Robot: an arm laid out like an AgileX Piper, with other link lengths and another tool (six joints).
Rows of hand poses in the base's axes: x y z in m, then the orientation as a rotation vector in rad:
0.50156, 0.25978, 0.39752, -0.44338, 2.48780, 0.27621
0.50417, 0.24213, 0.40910, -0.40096, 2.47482, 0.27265
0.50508, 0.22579, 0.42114, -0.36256, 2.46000, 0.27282
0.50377, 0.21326, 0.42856, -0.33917, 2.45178, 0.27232
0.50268, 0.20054, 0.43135, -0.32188, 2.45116, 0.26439
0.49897, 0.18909, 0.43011, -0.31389, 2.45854, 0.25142
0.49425, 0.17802, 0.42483, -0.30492, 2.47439, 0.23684
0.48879, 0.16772, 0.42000, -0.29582, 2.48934, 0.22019
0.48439, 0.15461, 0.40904, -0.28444, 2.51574, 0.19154
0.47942, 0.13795, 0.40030, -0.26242, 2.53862, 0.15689
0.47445, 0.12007, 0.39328, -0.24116, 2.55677, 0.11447
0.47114, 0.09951, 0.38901, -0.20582, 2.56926, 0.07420
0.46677, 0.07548, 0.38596, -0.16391, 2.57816, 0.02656
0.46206, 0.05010, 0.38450, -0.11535, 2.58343, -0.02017
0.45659, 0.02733, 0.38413, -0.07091, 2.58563, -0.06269
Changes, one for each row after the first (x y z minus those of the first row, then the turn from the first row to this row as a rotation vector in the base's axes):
0.00261, -0.01765, 0.01158, 0.01070, -0.01536, -0.03082
0.00352, -0.03399, 0.02362, 0.02339, -0.03109, -0.05802
0.00221, -0.04652, 0.03104, 0.03053, -0.03981, -0.07486
0.00112, -0.05924, 0.03383, 0.02935, -0.04244, -0.08926
-0.00259, -0.07069, 0.03259, 0.02065, -0.03808, -0.09830
-0.00731, -0.08176, 0.02731, 0.00926, -0.02574, -0.10855
-0.01277, -0.09206, 0.02248, -0.00332, -0.01456, -0.11927
-0.01717, -0.10517, 0.01152, -0.02603, 0.00569, -0.13446
-0.02214, -0.12183, 0.00278, -0.04957, 0.02181, -0.15839
-0.02711, -0.13971, -0.00424, -0.07768, 0.03264, -0.18327
-0.03042, -0.16027, -0.00851, -0.09998, 0.03918, -0.21750
-0.03479, -0.18430, -0.01156, -0.12536, 0.04228, -0.25792
-0.03950, -0.20968, -0.01302, -0.14815, 0.04343, -0.30278
-0.04497, -0.23245, -0.01339, -0.16858, 0.04311, -0.34374

